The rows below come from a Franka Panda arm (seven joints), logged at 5 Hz.
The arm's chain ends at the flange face. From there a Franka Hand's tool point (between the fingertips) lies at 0.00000 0.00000 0.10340 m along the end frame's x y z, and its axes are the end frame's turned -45 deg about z.
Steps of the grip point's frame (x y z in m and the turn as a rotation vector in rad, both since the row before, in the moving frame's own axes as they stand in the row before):
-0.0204, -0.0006, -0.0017, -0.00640, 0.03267, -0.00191
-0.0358, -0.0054, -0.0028, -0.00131, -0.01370, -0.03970
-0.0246, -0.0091, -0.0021, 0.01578, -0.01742, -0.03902
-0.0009, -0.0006, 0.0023, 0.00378, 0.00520, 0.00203
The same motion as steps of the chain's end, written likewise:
-0.0177, 0.0159, -0.0016, 0.01858, 0.02763, -0.00191
-0.0282, 0.0204, -0.0028, -0.01061, -0.00876, -0.03970
-0.0214, 0.0108, -0.0021, -0.00116, -0.02348, -0.03902
-0.0012, 0.0009, 0.0023, 0.00635, 0.00100, 0.00203

